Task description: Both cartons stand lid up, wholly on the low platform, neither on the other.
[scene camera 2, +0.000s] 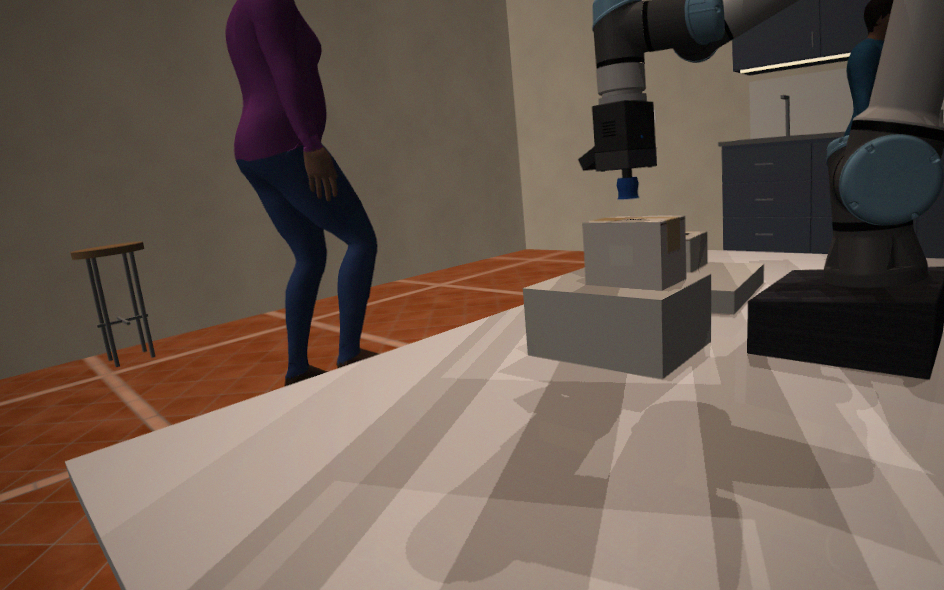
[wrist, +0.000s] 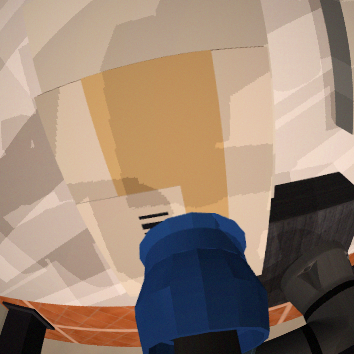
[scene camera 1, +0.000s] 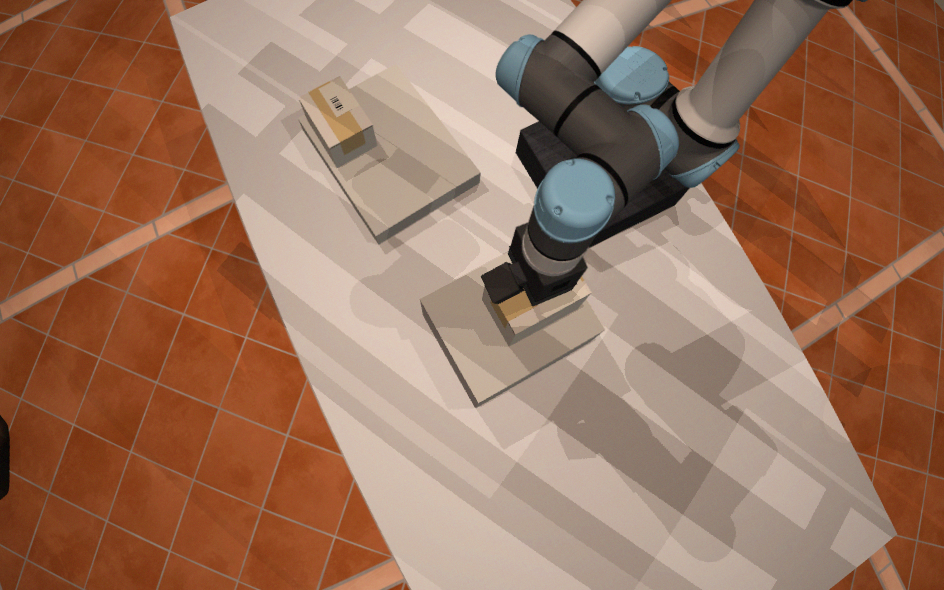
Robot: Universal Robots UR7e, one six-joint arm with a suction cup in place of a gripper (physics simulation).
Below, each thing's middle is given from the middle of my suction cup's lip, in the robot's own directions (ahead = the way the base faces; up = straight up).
Scene:
Right now the low platform [scene camera 1: 417, 167] is 420 mm to the right of my suction cup, 250 mm below it and 110 mm ahead of it.

